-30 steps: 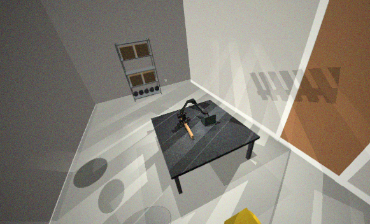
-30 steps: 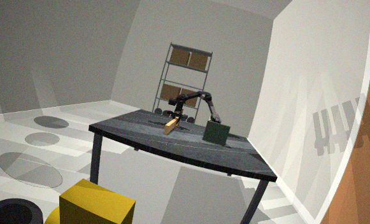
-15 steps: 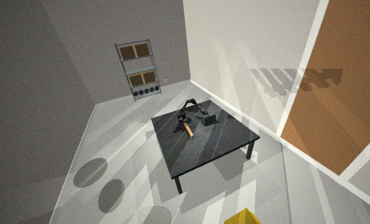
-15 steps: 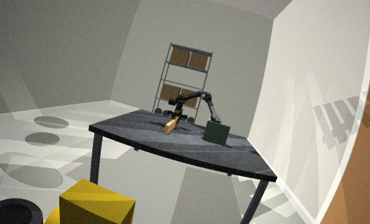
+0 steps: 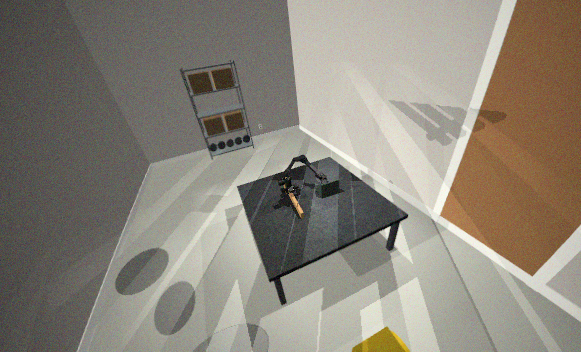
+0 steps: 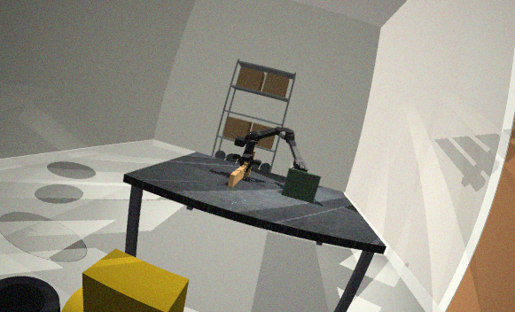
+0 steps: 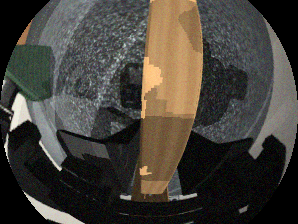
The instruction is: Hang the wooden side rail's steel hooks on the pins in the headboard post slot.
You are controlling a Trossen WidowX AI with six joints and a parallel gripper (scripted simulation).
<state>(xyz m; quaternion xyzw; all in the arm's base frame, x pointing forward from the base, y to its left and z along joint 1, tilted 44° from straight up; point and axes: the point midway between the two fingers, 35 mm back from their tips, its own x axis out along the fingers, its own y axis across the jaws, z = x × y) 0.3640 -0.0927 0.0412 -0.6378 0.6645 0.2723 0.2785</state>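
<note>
Right now my gripper tip is 110 mm to the left of the wooden post and 40 mm below it.
</note>
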